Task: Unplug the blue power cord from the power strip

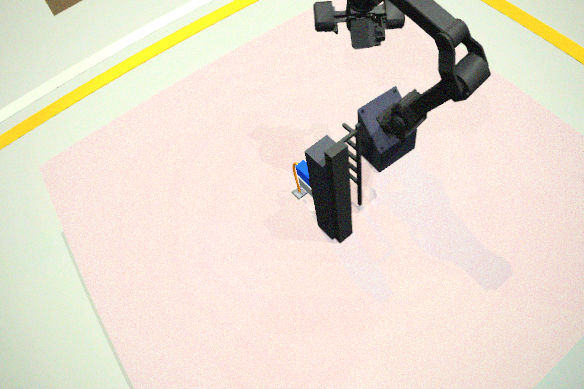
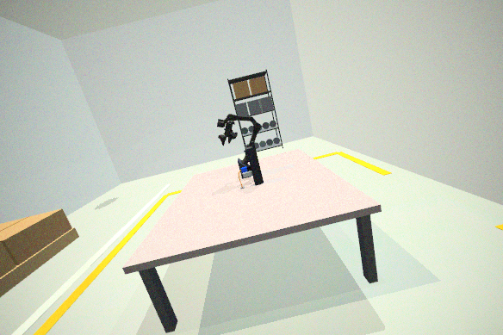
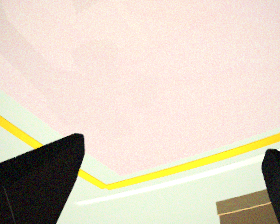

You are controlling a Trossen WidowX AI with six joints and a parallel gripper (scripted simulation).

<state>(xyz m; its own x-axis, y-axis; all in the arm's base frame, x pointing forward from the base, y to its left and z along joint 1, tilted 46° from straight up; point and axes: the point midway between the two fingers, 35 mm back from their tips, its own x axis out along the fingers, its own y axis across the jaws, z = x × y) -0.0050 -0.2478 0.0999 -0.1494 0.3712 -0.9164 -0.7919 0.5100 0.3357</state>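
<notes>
The blue plug lies 250 mm ahead of my gripper tip, 180 mm below it and 120 mm to the left of it. Also, from my gripper tip: grey plate 330 mm below, 260 mm ahead, 50 mm to the left.
</notes>
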